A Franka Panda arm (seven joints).
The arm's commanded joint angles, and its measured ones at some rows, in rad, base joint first. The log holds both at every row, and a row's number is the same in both.
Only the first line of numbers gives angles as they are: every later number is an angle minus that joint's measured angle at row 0.
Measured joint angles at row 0: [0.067 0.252 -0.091 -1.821 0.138 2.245 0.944]
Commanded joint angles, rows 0 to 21: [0.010 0.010 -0.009 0.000 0.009 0.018 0.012]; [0.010 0.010 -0.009 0.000 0.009 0.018 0.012]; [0.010 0.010 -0.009 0.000 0.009 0.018 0.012]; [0.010 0.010 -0.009 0.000 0.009 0.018 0.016]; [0.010 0.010 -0.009 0.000 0.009 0.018 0.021]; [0.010 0.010 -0.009 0.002 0.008 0.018 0.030]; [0.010 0.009 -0.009 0.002 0.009 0.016 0.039]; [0.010 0.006 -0.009 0.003 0.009 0.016 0.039]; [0.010 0.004 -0.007 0.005 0.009 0.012 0.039]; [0.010 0.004 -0.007 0.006 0.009 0.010 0.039]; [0.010 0.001 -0.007 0.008 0.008 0.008 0.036]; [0.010 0.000 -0.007 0.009 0.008 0.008 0.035]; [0.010 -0.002 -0.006 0.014 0.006 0.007 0.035]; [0.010 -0.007 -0.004 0.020 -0.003 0.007 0.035]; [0.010 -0.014 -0.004 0.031 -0.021 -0.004 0.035]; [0.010 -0.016 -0.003 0.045 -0.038 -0.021 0.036]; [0.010 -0.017 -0.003 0.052 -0.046 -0.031 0.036]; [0.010 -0.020 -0.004 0.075 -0.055 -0.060 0.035]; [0.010 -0.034 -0.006 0.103 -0.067 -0.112 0.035]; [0.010 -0.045 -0.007 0.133 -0.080 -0.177 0.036]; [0.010 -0.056 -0.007 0.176 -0.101 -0.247 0.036]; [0.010 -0.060 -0.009 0.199 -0.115 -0.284 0.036]
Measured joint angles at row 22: [0.004 -0.019 -0.001 0.095 -0.057 -0.103 0.026]
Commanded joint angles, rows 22 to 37: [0.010 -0.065 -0.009 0.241 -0.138 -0.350 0.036]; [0.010 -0.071 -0.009 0.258 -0.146 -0.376 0.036]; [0.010 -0.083 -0.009 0.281 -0.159 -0.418 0.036]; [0.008 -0.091 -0.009 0.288 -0.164 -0.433 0.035]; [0.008 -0.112 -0.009 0.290 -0.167 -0.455 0.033]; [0.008 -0.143 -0.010 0.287 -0.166 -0.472 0.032]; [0.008 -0.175 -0.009 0.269 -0.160 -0.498 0.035]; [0.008 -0.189 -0.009 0.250 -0.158 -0.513 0.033]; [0.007 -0.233 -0.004 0.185 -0.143 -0.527 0.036]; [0.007 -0.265 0.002 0.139 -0.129 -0.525 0.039]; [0.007 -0.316 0.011 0.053 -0.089 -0.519 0.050]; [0.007 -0.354 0.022 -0.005 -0.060 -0.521 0.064]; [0.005 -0.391 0.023 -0.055 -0.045 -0.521 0.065]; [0.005 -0.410 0.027 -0.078 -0.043 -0.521 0.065]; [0.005 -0.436 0.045 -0.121 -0.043 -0.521 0.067]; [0.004 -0.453 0.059 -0.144 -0.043 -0.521 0.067]
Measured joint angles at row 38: [0.006 -0.317 0.015 0.038 -0.061 -0.539 0.040]
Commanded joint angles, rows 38 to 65: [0.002 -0.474 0.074 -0.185 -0.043 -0.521 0.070]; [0.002 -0.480 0.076 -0.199 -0.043 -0.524 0.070]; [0.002 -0.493 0.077 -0.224 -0.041 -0.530 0.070]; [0.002 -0.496 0.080 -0.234 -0.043 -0.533 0.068]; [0.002 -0.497 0.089 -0.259 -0.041 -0.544 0.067]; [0.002 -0.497 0.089 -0.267 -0.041 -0.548 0.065]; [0.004 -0.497 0.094 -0.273 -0.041 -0.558 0.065]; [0.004 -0.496 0.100 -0.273 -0.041 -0.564 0.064]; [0.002 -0.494 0.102 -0.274 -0.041 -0.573 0.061]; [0.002 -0.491 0.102 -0.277 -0.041 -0.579 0.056]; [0.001 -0.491 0.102 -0.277 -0.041 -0.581 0.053]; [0.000 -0.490 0.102 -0.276 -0.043 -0.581 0.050]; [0.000 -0.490 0.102 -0.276 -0.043 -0.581 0.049]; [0.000 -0.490 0.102 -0.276 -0.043 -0.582 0.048]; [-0.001 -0.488 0.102 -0.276 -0.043 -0.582 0.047]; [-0.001 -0.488 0.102 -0.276 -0.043 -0.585 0.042]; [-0.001 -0.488 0.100 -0.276 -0.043 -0.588 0.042]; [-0.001 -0.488 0.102 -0.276 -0.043 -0.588 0.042]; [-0.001 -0.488 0.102 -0.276 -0.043 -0.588 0.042]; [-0.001 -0.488 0.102 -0.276 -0.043 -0.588 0.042]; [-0.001 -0.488 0.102 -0.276 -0.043 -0.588 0.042]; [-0.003 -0.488 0.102 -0.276 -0.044 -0.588 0.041]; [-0.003 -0.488 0.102 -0.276 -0.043 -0.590 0.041]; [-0.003 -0.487 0.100 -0.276 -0.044 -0.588 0.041]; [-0.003 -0.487 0.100 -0.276 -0.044 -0.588 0.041]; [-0.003 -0.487 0.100 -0.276 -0.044 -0.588 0.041]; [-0.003 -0.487 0.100 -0.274 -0.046 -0.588 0.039]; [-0.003 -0.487 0.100 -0.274 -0.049 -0.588 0.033]
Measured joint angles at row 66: [0.007 -0.478 0.093 -0.277 -0.052 -0.564 0.053]
